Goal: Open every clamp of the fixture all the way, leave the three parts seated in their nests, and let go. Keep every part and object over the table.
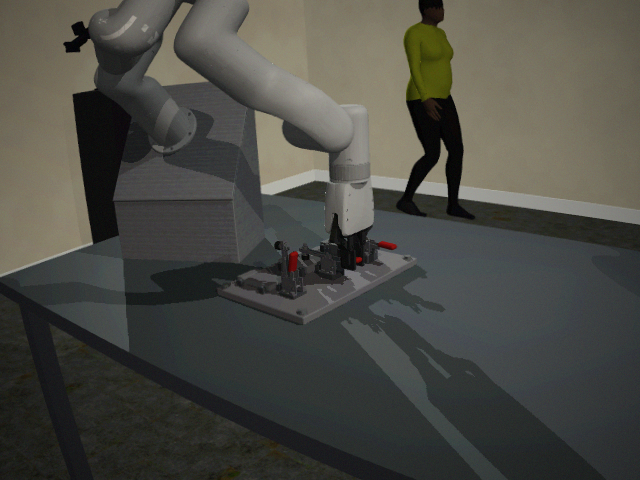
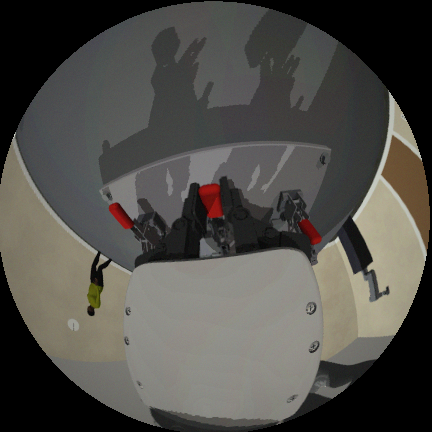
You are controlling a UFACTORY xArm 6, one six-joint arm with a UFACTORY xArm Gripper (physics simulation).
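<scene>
The fixture plate carries three clamps with red handles. My gripper is shut on the middle clamp's handle, pointing down at the plate. The middle clamp's arm reaches inward, roughly level. The near clamp's arm stands up, its handle upright beside it. The far clamp's handle sticks outward, roughly level; its arm is mostly hidden. A grey part appears low in the near nest; the other parts are hard to make out.
The table extends around the plate. A large grey box-like pedestal stands behind it, under the arm's base. A person in a yellow-green top stands beyond the table's far edge.
</scene>
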